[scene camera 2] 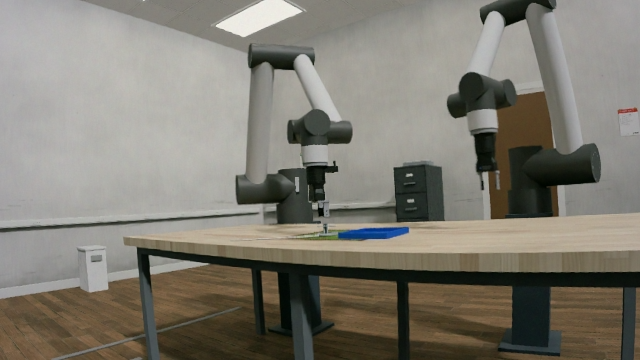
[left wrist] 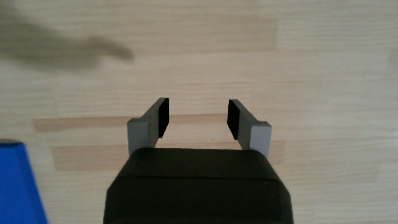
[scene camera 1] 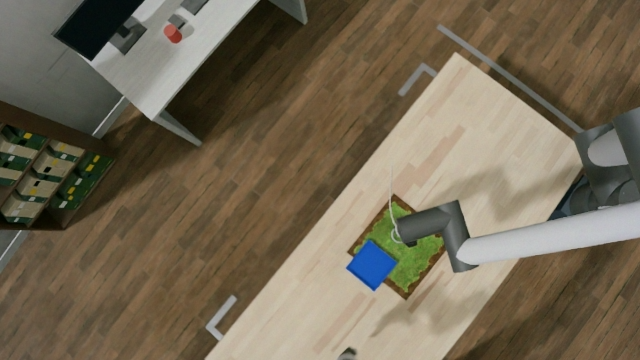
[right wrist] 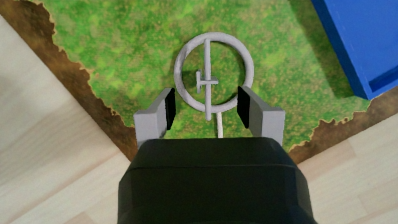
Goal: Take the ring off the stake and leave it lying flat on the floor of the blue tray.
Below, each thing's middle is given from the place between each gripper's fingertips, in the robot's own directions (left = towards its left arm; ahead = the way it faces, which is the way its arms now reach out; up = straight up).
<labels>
The grey ring point(right wrist: 213, 36) lies 1 cm to the left of my right hand and 9 cm below it. The rest, counted from my right hand: green mat point(right wrist: 113, 65) 3 cm behind, 7 cm to the left, 11 cm below; blue tray point(scene camera 1: 371, 266) 5 cm ahead, 23 cm to the left, 8 cm below.
Right now my left hand point(scene camera 2: 491, 189) is 110 mm short of the blue tray, 420 mm to the left of it and 150 mm above it. From my left hand the other things lie so: green mat 30 mm ahead, 580 mm to the right, 170 mm below; then grey ring 60 mm ahead, 630 mm to the right, 150 mm below.
</labels>
